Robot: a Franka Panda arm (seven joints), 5 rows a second.
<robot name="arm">
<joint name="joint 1" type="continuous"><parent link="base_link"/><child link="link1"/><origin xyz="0 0 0.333"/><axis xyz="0 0 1"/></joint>
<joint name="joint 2" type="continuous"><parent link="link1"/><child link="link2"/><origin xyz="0 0 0" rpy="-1.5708 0 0"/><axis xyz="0 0 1"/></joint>
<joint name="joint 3" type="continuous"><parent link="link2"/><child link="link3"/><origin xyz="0 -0.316 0" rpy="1.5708 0 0"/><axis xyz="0 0 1"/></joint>
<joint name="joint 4" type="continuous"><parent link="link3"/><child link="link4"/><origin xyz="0.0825 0 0" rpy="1.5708 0 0"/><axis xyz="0 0 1"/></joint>
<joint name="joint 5" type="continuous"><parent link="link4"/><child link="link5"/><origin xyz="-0.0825 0.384 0" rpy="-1.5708 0 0"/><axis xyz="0 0 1"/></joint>
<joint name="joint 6" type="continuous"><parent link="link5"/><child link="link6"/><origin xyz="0 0 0" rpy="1.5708 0 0"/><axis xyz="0 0 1"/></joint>
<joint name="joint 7" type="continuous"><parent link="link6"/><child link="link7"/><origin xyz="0.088 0 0" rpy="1.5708 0 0"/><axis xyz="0 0 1"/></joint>
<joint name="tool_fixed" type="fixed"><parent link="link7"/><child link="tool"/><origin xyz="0 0 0.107"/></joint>
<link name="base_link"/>
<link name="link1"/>
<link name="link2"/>
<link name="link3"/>
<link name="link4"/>
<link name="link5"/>
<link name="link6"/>
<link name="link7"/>
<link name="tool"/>
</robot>
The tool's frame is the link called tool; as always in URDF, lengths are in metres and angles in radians. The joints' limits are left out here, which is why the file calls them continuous.
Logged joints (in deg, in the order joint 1, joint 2, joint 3, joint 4, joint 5, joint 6, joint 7), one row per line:
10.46, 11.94, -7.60, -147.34, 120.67, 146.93, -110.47
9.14, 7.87, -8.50, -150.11, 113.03, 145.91, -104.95
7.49, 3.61, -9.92, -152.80, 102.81, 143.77, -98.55
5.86, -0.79, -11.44, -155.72, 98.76, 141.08, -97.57
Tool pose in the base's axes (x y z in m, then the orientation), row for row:
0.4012, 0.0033, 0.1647, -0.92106, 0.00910, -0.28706, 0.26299
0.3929, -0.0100, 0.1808, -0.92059, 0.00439, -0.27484, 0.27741
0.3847, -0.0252, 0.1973, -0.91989, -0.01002, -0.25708, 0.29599
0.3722, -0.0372, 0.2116, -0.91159, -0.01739, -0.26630, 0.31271
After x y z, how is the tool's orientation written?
As a quaternion, x y z w.
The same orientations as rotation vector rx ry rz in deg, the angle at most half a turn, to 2 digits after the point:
-142.73, 1.41, -44.48
-141.61, 0.68, -42.28
-140.19, -1.53, -39.18
-137.77, -2.63, -40.25

